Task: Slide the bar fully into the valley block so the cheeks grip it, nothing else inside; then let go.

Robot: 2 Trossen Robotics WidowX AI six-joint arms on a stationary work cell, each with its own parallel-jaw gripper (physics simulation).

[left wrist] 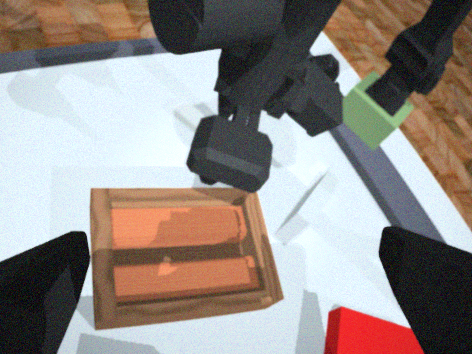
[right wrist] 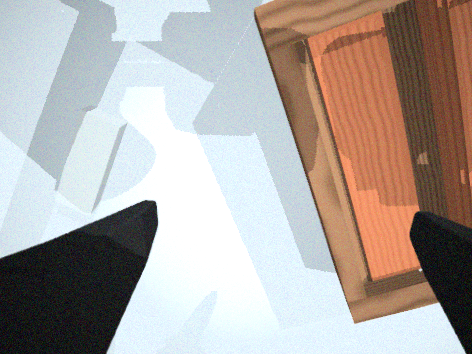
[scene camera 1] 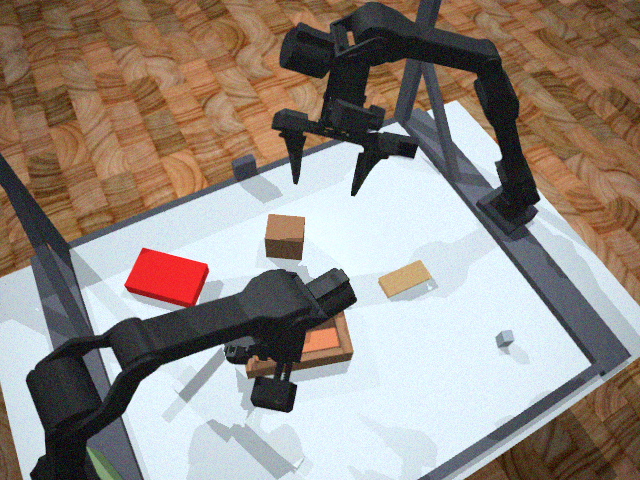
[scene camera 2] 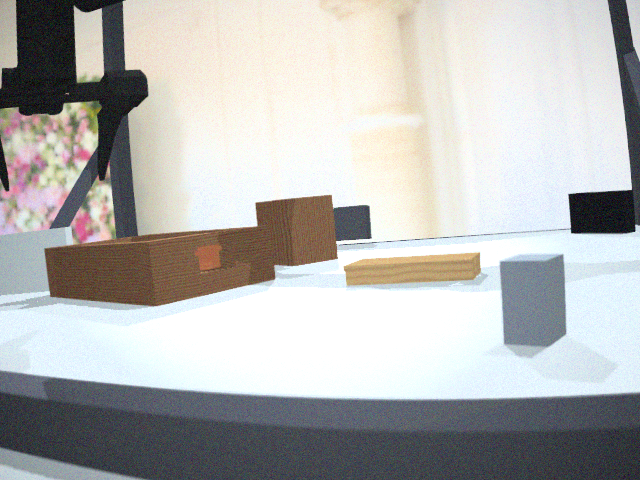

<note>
The left gripper (scene camera 1: 324, 190) is open, holding nothing. The right gripper (scene camera 2: 55, 185) is open and holds nothing. The table carries a light wooden bar (scene camera 2: 459, 266), a dark block (scene camera 2: 590, 212), a small grey cube (scene camera 2: 533, 294) and a red flat block (scene camera 1: 165, 277).
The light wooden bar also shows in scene camera 1 (scene camera 1: 395, 282). The red flat block also shows in the left wrist view (left wrist: 343, 323). The left gripper shows as well in the left wrist view (left wrist: 236, 245). The left wrist view does not show the light wooden bar: it is out of frame. The right wrist view does not show the light wooden bar: it is out of frame.
</note>
